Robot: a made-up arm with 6 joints.
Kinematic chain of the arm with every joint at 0, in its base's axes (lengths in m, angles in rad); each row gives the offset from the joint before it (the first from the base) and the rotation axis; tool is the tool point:
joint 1: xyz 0 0 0.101 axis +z
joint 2: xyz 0 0.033 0 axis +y
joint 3: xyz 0 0 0.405 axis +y
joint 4: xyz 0 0 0.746 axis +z
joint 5: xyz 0 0 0 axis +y
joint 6: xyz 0 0 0.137 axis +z
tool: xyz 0 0 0
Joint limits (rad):
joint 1: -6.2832..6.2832
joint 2: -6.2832..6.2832
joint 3: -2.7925..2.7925
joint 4: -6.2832..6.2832
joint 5: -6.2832..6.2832
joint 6: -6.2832..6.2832
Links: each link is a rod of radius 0.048 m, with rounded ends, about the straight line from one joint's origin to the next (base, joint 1, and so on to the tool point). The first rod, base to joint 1, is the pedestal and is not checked.
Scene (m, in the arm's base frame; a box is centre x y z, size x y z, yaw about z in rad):
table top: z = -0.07
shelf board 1: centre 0.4 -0.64 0.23 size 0.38 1 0.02 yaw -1.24
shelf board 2: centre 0.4 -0.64 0.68 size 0.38 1 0.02 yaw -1.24
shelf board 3: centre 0.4 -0.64 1.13 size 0.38 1 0.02 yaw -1.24
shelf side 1: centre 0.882 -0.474 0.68 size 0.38 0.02 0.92 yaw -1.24
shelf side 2: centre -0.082 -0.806 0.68 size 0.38 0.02 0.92 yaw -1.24
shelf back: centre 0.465 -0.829 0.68 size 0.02 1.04 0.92 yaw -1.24
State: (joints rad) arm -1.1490 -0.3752 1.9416 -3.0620 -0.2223 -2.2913
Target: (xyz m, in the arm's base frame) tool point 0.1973 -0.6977 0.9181
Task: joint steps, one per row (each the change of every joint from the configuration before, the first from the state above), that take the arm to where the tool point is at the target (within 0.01 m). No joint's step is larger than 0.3 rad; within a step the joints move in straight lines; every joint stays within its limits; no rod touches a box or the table.
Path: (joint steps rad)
1: 0.0236 -0.2723 0.1399 -0.0121 -0.2170 0.0000
2: 0.0236 -0.2723 0.1398 -0.0121 -0.2169 0.0000
3: 0.0236 -0.2723 0.1399 -0.0121 -0.2170 0.0000
4: 0.0236 -0.2723 0.1398 -0.0122 -0.2169 0.0000
5: -0.1268 0.2056 -0.2641 0.0111 0.2859 0.0000
6: -0.1267 0.2057 -0.2641 0.0111 0.2859 0.0000
7: -0.1268 0.2056 -0.2641 0.0110 0.2859 0.0000
8: 0.0310 0.2377 -0.1688 0.0047 0.0509 0.0000
9: 0.0310 0.2376 -0.1687 0.0048 0.0509 0.0000
10: 0.0310 0.2377 -0.1687 0.0047 0.0509 0.0000

